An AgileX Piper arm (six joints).
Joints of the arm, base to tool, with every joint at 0 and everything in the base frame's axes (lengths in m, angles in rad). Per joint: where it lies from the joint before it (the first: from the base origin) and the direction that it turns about. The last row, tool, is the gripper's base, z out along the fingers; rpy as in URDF.
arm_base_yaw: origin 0 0 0.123 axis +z
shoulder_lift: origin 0 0 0 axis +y
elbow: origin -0.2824 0 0.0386 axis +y
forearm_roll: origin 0.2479 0 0.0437 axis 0.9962 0 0.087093
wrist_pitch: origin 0 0 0 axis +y
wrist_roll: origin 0.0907 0 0.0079 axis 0.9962 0 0.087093
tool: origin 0 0 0 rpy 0 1.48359 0
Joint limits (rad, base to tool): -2.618..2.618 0..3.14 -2.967..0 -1.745..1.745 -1.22..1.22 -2.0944..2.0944
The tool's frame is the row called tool.
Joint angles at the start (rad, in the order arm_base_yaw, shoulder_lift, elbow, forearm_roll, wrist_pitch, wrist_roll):
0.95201, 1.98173, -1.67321, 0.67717, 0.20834, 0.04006
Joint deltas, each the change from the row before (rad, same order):
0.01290, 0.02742, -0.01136, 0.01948, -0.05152, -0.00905
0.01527, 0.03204, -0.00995, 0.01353, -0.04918, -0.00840
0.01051, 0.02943, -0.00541, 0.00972, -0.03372, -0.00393
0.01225, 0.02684, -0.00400, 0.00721, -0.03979, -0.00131
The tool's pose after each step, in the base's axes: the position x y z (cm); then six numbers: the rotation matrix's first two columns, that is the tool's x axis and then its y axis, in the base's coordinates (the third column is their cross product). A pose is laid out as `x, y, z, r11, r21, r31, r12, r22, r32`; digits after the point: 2 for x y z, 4 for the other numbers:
27.07, 40.68, 29.29, -0.7254, 0.1071, -0.6799, -0.5223, 0.5578, 0.6451
27.09, 41.55, 28.37, -0.7159, 0.1267, -0.6866, -0.5206, 0.5585, 0.6458
27.14, 42.22, 27.30, -0.7135, 0.1362, -0.6873, -0.5146, 0.5639, 0.6459
27.10, 42.86, 26.34, -0.7076, 0.1499, -0.6905, -0.5098, 0.5683, 0.6459

